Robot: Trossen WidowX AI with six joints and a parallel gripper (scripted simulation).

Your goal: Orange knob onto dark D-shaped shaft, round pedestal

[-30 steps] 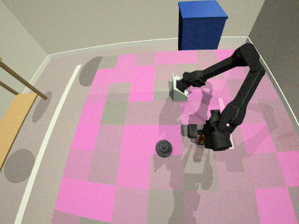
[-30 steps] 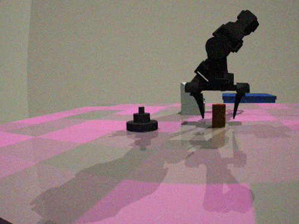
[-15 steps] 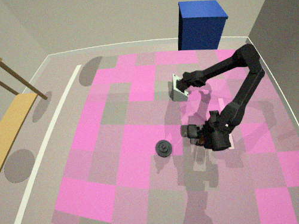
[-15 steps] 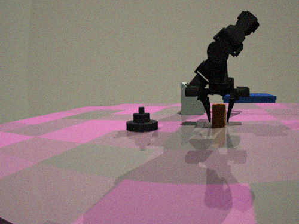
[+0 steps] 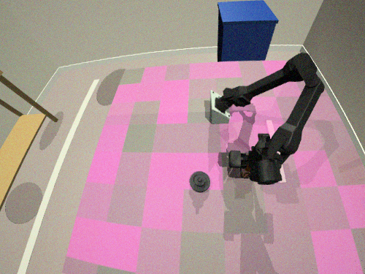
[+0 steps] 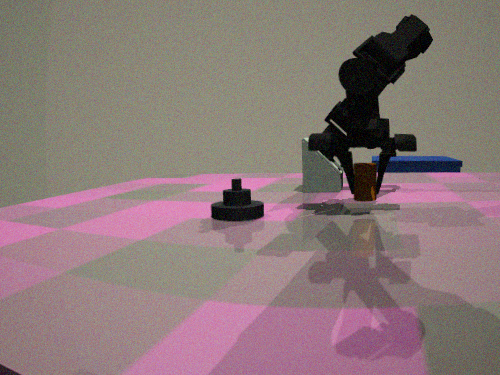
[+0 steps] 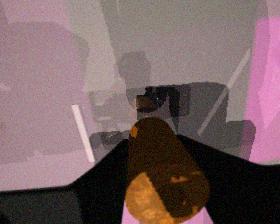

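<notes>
Right now the round pedestal is 8 cm ahead of my gripper tip and 20 cm to the right of it. Also, from my gripper tip: orange knob 2 cm above.
</notes>
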